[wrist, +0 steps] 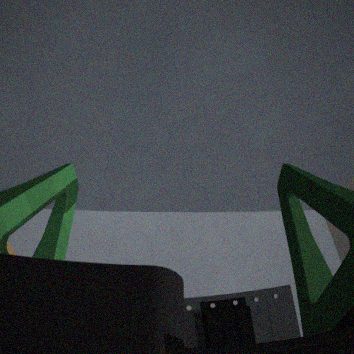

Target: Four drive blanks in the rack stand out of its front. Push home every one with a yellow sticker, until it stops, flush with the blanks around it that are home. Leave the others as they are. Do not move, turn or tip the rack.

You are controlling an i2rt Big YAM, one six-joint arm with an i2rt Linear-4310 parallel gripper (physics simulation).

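My gripper [177,174] is open, with its two green fingers wide apart at the left and right of the wrist view and no object between their tips. Part of the dark grey rack [276,319] shows low in the view, right of centre, below the level of the fingertips in the picture. Several small pale dots run in a row along it. A black block-like shape [227,322] covers part of the rack; I cannot tell whether it is a drive blank. No yellow sticker can be made out, and the rest of the rack is hidden or outside the view.
A large black rounded shape [85,305] fills the lower left and hides what is behind it. A lighter grey surface [180,245] lies behind the rack, with a darker grey area [175,100] above it. A bit of orange [10,248] shows at the left edge.
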